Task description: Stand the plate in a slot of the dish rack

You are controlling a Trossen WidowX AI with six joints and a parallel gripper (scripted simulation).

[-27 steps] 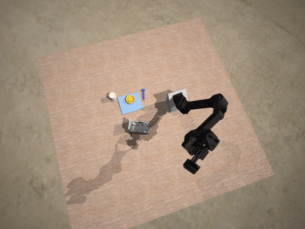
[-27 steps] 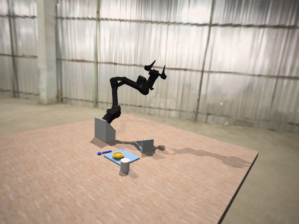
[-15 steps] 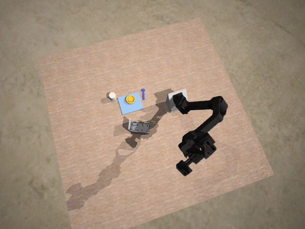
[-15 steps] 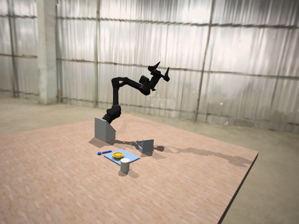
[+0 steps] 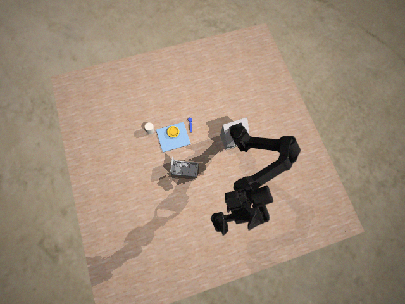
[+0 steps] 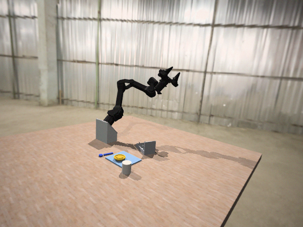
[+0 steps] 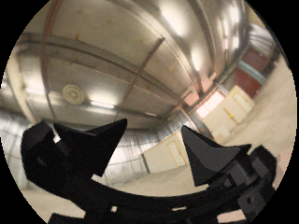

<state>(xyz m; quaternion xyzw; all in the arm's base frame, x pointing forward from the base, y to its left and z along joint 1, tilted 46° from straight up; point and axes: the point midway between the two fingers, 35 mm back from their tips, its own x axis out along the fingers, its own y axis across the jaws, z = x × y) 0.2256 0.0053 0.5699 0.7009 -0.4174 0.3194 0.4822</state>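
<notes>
Right now my gripper tip is 30 mm short of the yellow plate, 570 mm to the left of it and 500 mm above it. From my gripper tip the other things lie so: grey dish rack 40 mm ahead, 360 mm to the right, 490 mm below; then blue spoon 80 mm behind, 590 mm to the right, 510 mm below; then light blue mat 30 mm ahead, 550 mm to the right, 510 mm below.
</notes>
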